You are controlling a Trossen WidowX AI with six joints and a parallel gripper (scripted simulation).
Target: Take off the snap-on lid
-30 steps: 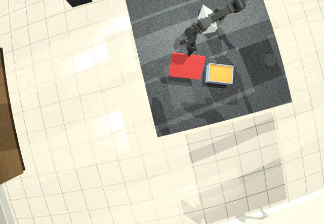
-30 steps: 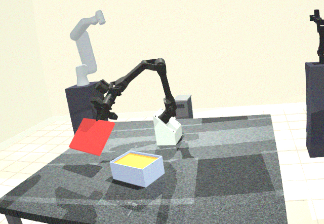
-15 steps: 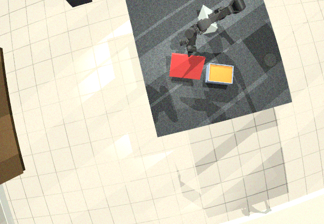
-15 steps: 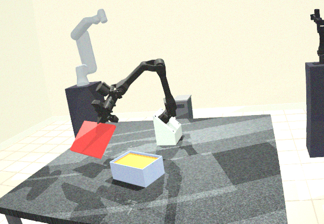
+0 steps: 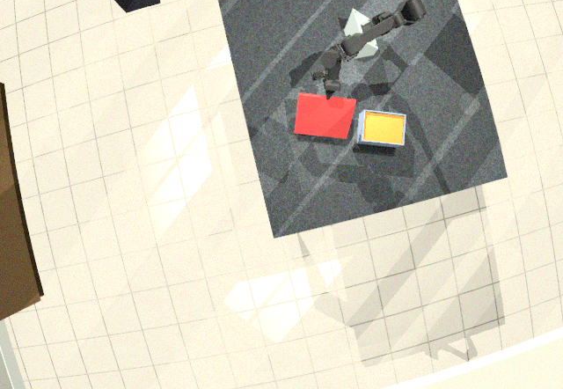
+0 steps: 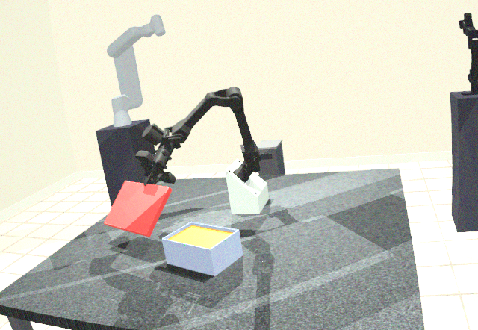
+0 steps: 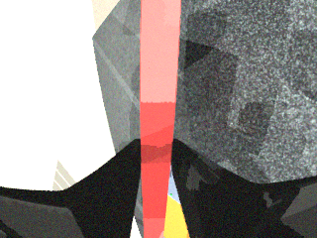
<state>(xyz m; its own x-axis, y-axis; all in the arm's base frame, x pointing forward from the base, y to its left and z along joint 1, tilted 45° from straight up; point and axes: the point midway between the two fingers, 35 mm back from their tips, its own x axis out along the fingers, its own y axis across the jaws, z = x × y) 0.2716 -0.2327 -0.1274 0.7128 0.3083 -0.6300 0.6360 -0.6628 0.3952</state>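
My gripper tip is now 60 mm short of the red lid, 50 mm above it and 20 mm to the left of it. The rest, counted from my gripper tip: storage box 260 mm to the left, 160 mm below, 150 mm ahead.
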